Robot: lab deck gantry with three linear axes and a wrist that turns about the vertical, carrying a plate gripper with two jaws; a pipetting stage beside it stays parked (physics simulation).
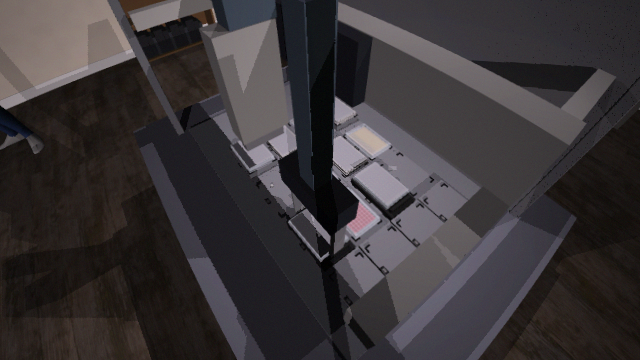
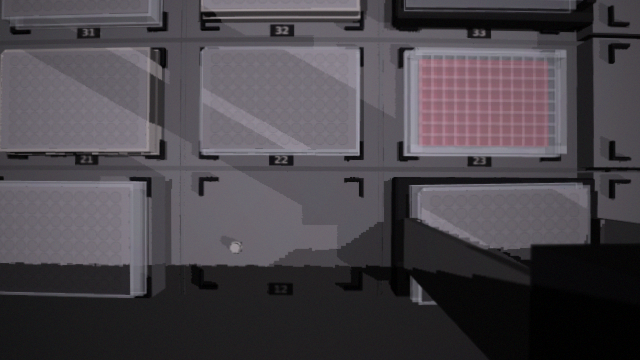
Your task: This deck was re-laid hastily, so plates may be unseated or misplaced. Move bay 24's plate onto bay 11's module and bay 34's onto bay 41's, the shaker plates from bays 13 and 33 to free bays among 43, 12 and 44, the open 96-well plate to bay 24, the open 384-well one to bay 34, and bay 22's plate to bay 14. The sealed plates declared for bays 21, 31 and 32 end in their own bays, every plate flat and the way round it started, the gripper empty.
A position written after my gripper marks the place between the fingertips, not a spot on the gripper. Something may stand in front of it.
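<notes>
My own gripper [image 2: 502, 242] is visible to me, and I see the gripper [image 1: 318, 229] from another view too. There is a bay 12 [image 2: 310, 228], which I also find as the bay 12 [image 1: 280, 195]. A 384-well plate [image 1: 363, 137] is here as well, though in image 2 the plate is out of frame.
</notes>
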